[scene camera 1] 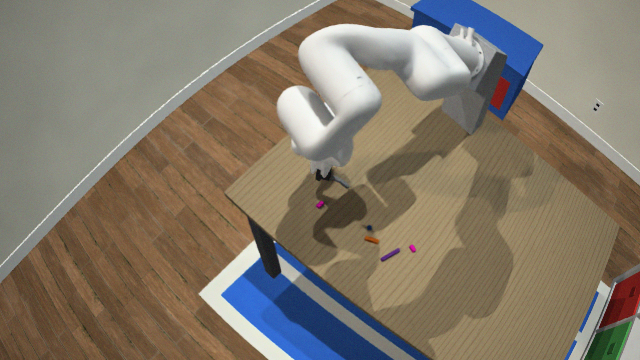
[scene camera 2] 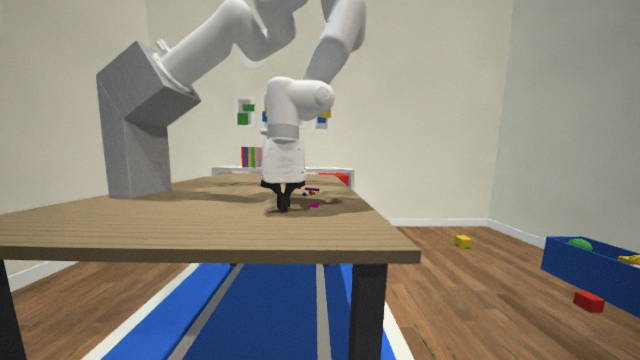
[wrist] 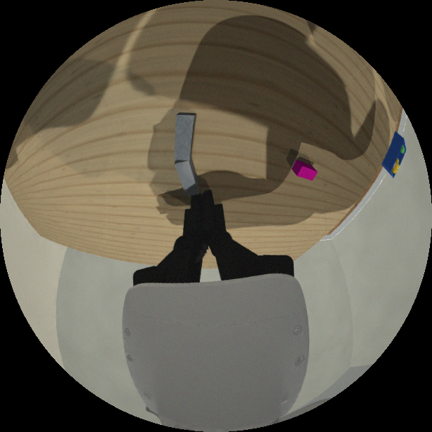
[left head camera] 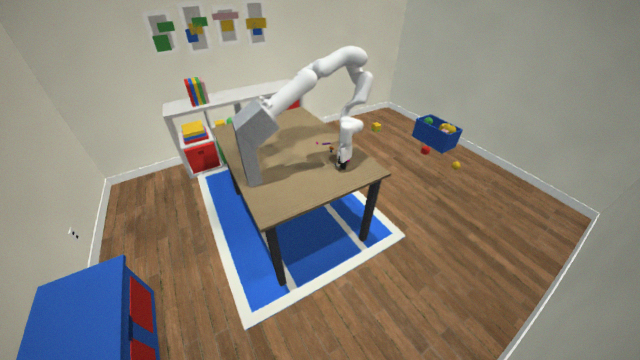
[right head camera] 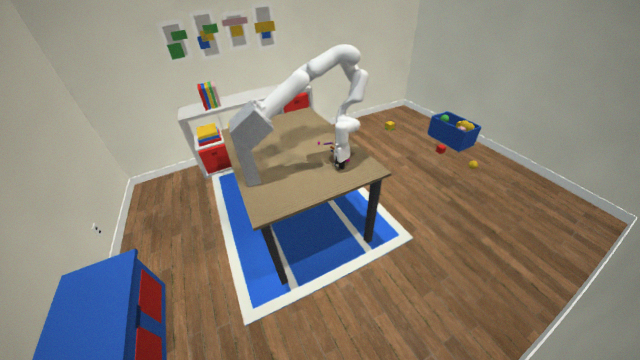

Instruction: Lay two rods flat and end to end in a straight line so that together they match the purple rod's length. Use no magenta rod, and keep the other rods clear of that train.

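Seen in the pictures: gripper, fingertip midpoint: [scene camera 1: 324,176] [scene camera 2: 283,210] [left head camera: 343,168] [right head camera: 341,168]; arm's base at its link origin: [scene camera 1: 465,56] [scene camera 2: 173,74] [left head camera: 267,112] [right head camera: 262,114].
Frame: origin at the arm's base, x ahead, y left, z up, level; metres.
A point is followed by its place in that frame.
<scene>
Two grey rods lie flat on the table in the wrist view, end to end and touching or nearly so: the far rod [wrist: 185,137] and the near rod [wrist: 186,175]. They meet at a slight bend. My gripper [wrist: 204,202] [scene camera 2: 283,209] @[x 0.277, y -0.320, z -0.389 m] is shut and empty, its tips low at the near rod's outer end. In scene camera 1 the purple rod [scene camera 1: 390,254] @[x 0.459, y -0.069, z -0.384 m] lies farther along the table, with a magenta rod [scene camera 1: 412,248] @[x 0.425, y -0.011, z -0.384 m] beside it. Another magenta rod [scene camera 1: 320,204] @[x 0.370, y -0.302, z -0.383 m] [wrist: 305,170] [scene camera 2: 314,205] @[x 0.366, y -0.308, z -0.388 m] lies apart from the grey pair.
An orange rod [scene camera 1: 371,240] @[x 0.433, y -0.133, z -0.384 m] and a small dark blue piece [scene camera 1: 369,227] @[x 0.397, y -0.150, z -0.383 m] lie between the grey rods and the purple rod. The table edge [scene camera 2: 210,254] @[x 0.132, y -0.465, z -0.401 m] is close to my gripper. A blue toy bin [left head camera: 436,136] stands on the floor away from the table.
</scene>
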